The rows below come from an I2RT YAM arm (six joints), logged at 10 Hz.
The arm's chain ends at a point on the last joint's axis. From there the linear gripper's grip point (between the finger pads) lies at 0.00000 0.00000 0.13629 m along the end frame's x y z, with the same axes.
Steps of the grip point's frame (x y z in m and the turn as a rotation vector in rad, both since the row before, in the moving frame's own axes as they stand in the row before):
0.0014 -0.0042 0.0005 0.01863 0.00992 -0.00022
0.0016 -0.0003 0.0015 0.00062 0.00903 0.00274
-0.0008 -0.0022 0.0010 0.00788 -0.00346 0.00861
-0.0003 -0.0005 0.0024 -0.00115 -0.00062 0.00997
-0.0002 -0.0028 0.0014 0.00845 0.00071 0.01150
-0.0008 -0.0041 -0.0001 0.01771 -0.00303 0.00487
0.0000 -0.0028 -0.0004 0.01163 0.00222 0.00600
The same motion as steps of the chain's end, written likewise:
0.0000 -0.0017 0.0005 0.01863 0.00992 -0.00022
0.0004 -0.0002 0.0015 0.00062 0.00903 0.00274
-0.0003 -0.0011 0.0010 0.00788 -0.00346 0.00861
-0.0002 -0.0007 0.0024 -0.00115 -0.00062 0.00997
-0.0003 -0.0016 0.0014 0.00845 0.00071 0.01150
-0.0004 -0.0017 -0.0001 0.01771 -0.00303 0.00487
-0.0003 -0.0012 -0.0004 0.01163 0.00222 0.00600

